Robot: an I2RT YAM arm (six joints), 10 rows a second.
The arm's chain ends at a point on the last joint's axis. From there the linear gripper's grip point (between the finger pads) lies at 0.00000 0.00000 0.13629 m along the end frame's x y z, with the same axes.
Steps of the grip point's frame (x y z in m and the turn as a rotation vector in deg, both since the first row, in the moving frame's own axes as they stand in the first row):
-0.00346, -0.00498, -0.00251, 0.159, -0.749, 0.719
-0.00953, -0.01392, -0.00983, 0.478, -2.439, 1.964
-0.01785, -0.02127, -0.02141, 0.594, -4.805, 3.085
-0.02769, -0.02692, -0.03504, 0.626, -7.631, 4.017
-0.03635, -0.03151, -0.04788, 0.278, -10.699, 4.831
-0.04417, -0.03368, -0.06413, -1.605, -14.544, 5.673
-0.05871, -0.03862, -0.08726, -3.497, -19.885, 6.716
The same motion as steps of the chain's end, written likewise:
-0.00168, -0.00459, -0.00250, 0.159, -0.749, 0.719
-0.00375, -0.01268, -0.00970, 0.478, -2.439, 1.964
-0.00648, -0.01955, -0.02092, 0.594, -4.805, 3.085
-0.00966, -0.02480, -0.03383, 0.626, -7.631, 4.017
-0.01111, -0.02978, -0.04551, 0.278, -10.699, 4.831
-0.00982, -0.03575, -0.05971, -1.605, -14.544, 5.673
-0.01201, -0.04401, -0.07889, -3.497, -19.885, 6.716

